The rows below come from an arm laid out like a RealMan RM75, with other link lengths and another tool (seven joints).
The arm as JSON. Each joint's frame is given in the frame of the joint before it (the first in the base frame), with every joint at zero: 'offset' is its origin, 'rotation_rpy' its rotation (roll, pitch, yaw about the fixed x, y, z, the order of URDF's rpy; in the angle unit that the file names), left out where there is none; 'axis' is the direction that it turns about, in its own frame. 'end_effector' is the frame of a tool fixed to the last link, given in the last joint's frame.
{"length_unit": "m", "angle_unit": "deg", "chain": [
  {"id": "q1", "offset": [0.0, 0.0, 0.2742], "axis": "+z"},
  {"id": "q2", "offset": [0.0, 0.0, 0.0], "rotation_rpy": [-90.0, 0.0, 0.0], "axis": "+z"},
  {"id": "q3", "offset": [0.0, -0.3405, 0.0], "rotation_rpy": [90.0, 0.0, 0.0], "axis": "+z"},
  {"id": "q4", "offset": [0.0, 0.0, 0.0], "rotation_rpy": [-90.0, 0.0, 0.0], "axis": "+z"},
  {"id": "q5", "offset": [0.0, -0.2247, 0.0], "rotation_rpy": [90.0, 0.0, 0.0], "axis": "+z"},
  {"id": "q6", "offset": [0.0, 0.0, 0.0], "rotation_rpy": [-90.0, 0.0, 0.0], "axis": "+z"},
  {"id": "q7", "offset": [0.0, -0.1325, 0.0], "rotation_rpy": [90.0, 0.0, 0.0], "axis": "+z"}
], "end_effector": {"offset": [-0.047, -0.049, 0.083], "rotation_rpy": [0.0, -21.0, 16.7]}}
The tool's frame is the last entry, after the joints.
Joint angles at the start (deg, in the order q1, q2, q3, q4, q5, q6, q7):
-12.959, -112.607, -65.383, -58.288, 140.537, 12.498, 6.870
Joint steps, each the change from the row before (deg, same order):
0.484, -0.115, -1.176, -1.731, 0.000, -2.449, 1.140
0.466, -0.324, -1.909, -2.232, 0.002, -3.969, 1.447
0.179, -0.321, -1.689, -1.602, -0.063, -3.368, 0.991
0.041, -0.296, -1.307, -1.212, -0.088, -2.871, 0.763
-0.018, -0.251, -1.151, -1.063, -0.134, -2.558, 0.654
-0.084, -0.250, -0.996, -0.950, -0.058, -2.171, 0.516
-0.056, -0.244, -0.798, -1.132, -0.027, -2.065, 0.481
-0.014, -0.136, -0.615, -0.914, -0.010, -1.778, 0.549
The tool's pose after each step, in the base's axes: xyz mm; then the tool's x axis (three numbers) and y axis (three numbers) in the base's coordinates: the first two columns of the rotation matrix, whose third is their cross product. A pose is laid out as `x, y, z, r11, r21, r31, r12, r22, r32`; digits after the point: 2 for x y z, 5 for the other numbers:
-417.85, 453.63, -54.34, 0.79742, 0.54190, 0.26546, 0.48731, -0.31888, -0.81292
-415.68, 452.92, -52.50, 0.79038, 0.55929, 0.24997, 0.48702, -0.32613, -0.81022
-414.07, 452.86, -51.19, 0.78218, 0.57543, 0.23890, 0.49023, -0.33176, -0.80598
-412.45, 452.63, -51.15, 0.77515, 0.58923, 0.22792, 0.49341, -0.33931, -0.80088
-410.65, 452.57, -51.06, 0.76905, 0.60072, 0.21840, 0.49678, -0.34673, -0.79560
-408.04, 453.02, -51.00, 0.76508, 0.60843, 0.21086, 0.49943, -0.35398, -0.79074
-403.74, 453.46, -51.34, 0.76401, 0.61233, 0.20334, 0.50080, -0.36407, -0.78527
-400.99, 453.36, -51.26, 0.76427, 0.61546, 0.19261, 0.49841, -0.37417, -0.78204

